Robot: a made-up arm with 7 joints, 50 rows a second.
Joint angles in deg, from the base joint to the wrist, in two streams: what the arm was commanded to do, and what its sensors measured. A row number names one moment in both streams.
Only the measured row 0 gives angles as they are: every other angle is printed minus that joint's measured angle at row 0.
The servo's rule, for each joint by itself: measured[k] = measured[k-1] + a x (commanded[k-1-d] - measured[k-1]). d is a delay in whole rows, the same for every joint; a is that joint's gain. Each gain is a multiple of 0.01, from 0.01 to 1. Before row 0 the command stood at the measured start. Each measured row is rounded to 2 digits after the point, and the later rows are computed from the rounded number. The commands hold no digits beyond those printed.
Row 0, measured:
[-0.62, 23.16, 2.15, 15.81, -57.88, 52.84, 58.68]
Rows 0 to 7, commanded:
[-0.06, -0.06, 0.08, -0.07, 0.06, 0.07, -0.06]
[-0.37, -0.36, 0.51, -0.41, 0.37, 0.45, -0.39]
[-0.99, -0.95, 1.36, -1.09, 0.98, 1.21, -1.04]
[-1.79, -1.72, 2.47, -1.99, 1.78, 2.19, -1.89]
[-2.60, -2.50, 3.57, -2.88, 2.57, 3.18, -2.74]
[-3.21, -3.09, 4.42, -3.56, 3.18, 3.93, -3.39]
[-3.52, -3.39, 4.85, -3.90, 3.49, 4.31, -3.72]
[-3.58, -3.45, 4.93, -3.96, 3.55, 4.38, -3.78]
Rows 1 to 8, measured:
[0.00, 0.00, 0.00, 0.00, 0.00, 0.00, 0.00]
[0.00, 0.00, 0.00, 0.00, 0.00, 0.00, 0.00]
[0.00, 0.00, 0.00, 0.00, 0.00, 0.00, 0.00]
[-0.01, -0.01, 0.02, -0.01, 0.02, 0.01, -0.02]
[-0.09, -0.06, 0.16, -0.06, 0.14, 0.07, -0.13]
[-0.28, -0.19, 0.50, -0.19, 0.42, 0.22, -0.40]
[-0.60, -0.42, 1.05, -0.42, 0.87, 0.48, -0.85]
[-1.02, -0.73, 1.76, -0.74, 1.43, 0.83, -1.42]
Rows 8 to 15, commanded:
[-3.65, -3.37, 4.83, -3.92, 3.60, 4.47, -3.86]
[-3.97, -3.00, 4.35, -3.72, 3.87, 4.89, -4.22]
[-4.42, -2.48, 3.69, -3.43, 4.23, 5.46, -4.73]
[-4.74, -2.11, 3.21, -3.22, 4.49, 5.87, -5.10]
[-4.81, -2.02, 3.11, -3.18, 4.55, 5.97, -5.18]
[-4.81, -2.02, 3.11, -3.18, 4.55, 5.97, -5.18]
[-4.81, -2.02, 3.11, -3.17, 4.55, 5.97, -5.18]
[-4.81, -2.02, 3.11, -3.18, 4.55, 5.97, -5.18]
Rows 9 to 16, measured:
[-1.48, -1.08, 2.50, -1.11, 2.01, 1.23, -2.01]
[-1.91, -1.43, 3.16, -1.47, 2.50, 1.63, -2.52]
[-2.26, -1.73, 3.66, -1.79, 2.85, 1.99, -2.90]
[-2.55, -1.98, 3.99, -2.07, 3.10, 2.31, -3.19]
[-2.85, -2.13, 4.09, -2.28, 3.35, 2.65, -3.50]
[-3.18, -2.18, 3.98, -2.43, 3.64, 3.02, -3.87]
[-3.51, -2.17, 3.76, -2.53, 3.92, 3.39, -4.24]
[-3.78, -2.15, 3.58, -2.61, 4.13, 3.73, -4.52]

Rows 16 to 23, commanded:
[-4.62, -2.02, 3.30, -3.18, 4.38, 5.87, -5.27]
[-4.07, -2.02, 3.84, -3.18, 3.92, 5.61, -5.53]
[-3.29, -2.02, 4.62, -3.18, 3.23, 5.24, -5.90]
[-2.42, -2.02, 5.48, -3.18, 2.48, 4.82, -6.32]
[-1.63, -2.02, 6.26, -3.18, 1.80, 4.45, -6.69]
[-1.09, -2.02, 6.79, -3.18, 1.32, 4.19, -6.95]
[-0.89, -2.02, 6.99, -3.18, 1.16, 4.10, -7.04]
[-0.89, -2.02, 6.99, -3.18, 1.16, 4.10, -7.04]
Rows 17 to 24, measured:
[-4.00, -2.13, 3.45, -2.68, 4.27, 4.02, -4.72]
[-4.17, -2.11, 3.35, -2.74, 4.36, 4.27, -4.86]
[-4.30, -2.10, 3.28, -2.80, 4.42, 4.49, -4.96]
[-4.37, -2.09, 3.29, -2.85, 4.41, 4.67, -5.05]
[-4.31, -2.08, 3.44, -2.89, 4.25, 4.79, -5.19]
[-4.10, -2.07, 3.77, -2.93, 3.91, 4.85, -5.40]
[-3.75, -2.06, 4.25, -2.96, 3.44, 4.85, -5.68]
[-3.30, -2.05, 4.81, -2.99, 2.90, 4.80, -5.98]

